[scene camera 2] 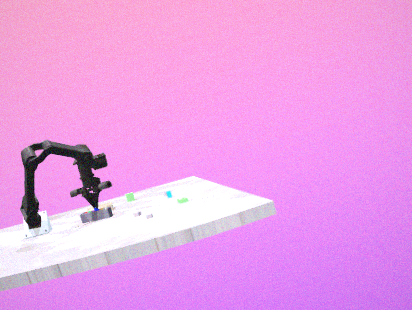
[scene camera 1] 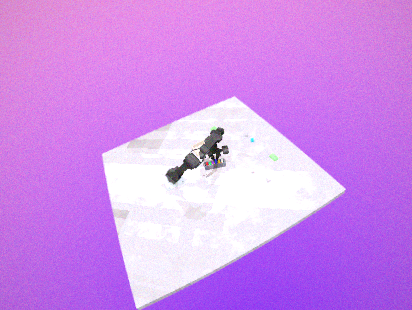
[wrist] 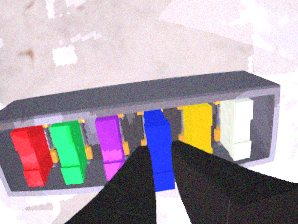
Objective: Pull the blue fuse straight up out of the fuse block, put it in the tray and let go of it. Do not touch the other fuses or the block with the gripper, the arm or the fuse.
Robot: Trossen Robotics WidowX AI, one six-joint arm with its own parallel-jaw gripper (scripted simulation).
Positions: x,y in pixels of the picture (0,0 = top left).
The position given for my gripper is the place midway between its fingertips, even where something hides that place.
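My gripper [wrist: 159,153] is carrying a blue fuse [wrist: 157,128].
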